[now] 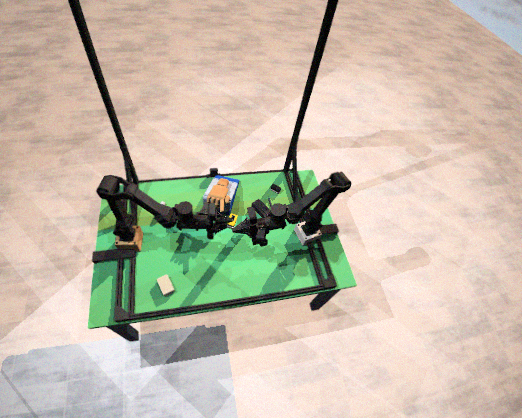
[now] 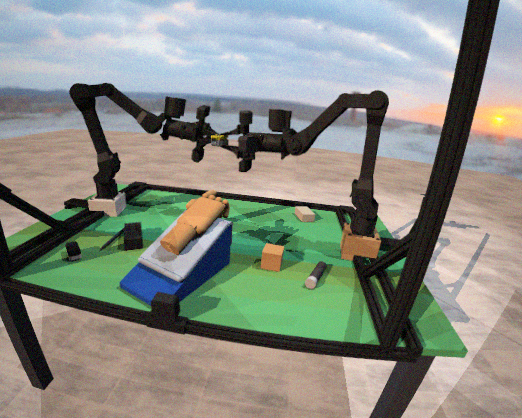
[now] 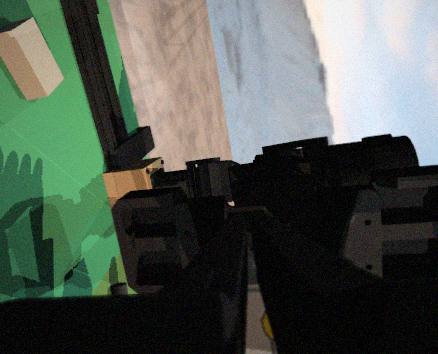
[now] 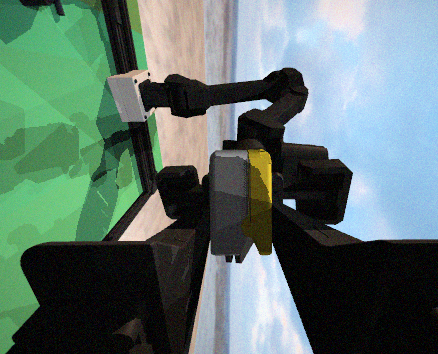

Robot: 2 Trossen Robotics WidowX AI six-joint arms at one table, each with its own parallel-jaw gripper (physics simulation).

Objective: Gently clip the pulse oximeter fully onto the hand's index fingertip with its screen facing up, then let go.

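Frame: origin at the left arm's base, x ahead, y left, z up, level; millimetres.
Seen in the pictures: left gripper, fingertip midpoint: [image 1: 232,230] [image 2: 224,139] [image 3: 247,227] [image 4: 232,258]; right gripper, fingertip midpoint: [image 1: 232,222] [image 2: 219,140] [image 3: 268,334] [image 4: 238,205]; left arm's base, origin of the base link: [image 1: 309,229] [image 2: 107,196] [image 4: 146,95]; right arm's base, origin of the base link: [image 1: 127,234] [image 2: 362,231].
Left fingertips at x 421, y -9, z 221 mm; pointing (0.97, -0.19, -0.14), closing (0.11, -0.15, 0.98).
Pixels of each thing's top centre, then the offset from my left fingertips to it. "spot": a spot on its surface instead.
- yellow pulse oximeter, middle of its top: [image 4: 271,201] [image 2: 220,134] [image 1: 232,218] dy -40, dx -15, dz +21 mm
- blue wedge, surface spot: [image 2: 201,265] spot: dy -409, dx -34, dz -225 mm
- tan cube, middle of its top: [image 2: 273,249] dy -315, dx +143, dz -230 mm
- dark cylinder, middle of its top: [image 2: 317,269] dy -375, dx +249, dz -252 mm
- beige block, middle of its top: [image 3: 40,56] [image 2: 305,210] [image 1: 165,284] dy +25, dx +315, dz -250 mm
- black box, middle of its top: [image 2: 132,230] [image 1: 262,207] dy -208, dx -256, dz -245 mm
The grey and yellow pulse oximeter [image 4: 240,200] [image 2: 219,140] [image 1: 233,220] hangs high above the table. My right gripper [image 4: 238,205] [image 2: 225,141] [image 1: 226,218] is shut on it, one finger on the grey half and one on the yellow half. My left gripper [image 3: 247,227] [image 2: 214,138] [image 1: 238,227] meets it from the other side with its fingers almost together. The tan hand [image 2: 195,220] [image 1: 219,191] lies on a grey pad on a blue wedge [image 2: 201,265], below the grippers.
A tan cube [image 2: 272,257], a dark cylinder [image 2: 316,274], a beige block [image 2: 304,214] [image 1: 165,284] and a black box [image 2: 133,235] lie on the green table. A black frame [image 2: 259,332] rims the table, with tall posts at the back.
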